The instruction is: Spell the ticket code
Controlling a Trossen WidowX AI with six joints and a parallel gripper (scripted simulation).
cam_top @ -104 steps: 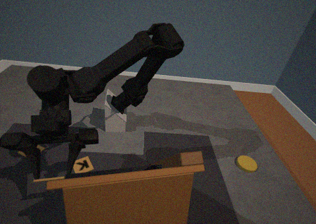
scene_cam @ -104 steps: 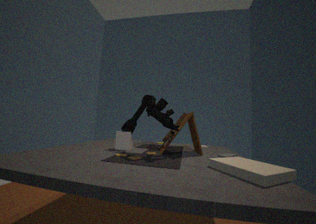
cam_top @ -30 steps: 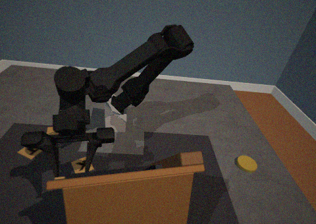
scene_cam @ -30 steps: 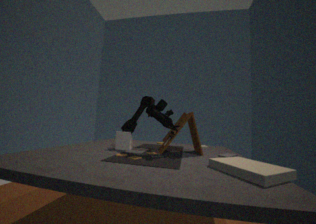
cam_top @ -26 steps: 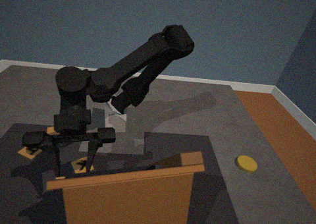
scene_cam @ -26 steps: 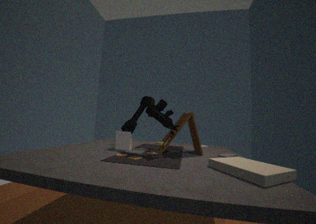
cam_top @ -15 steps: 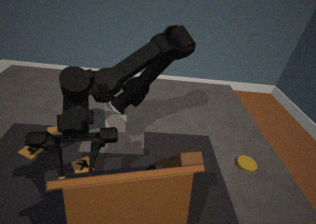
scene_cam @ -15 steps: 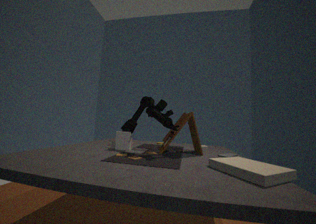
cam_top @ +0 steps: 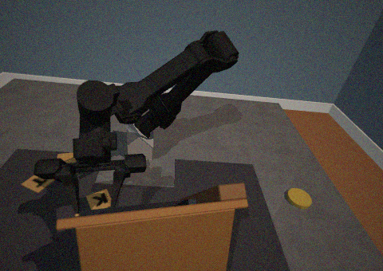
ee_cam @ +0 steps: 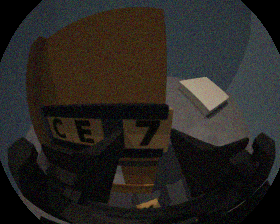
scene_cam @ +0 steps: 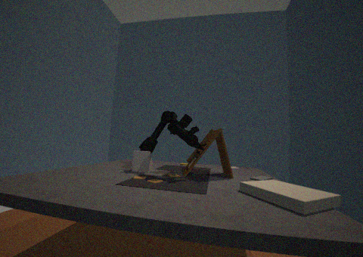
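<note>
Right now my gripper tip is 80 mm above the ticket, 70 mm to the right of it and 60 mm past it. From my gripper tip the other things lie so: dark mat: 180 mm behind, 160 mm below, 40 mm to the left; tile: 310 mm behind, 180 mm to the right, 160 mm below; long white slab: 340 mm ahead, 300 mm to the right, 140 mm below.
</note>
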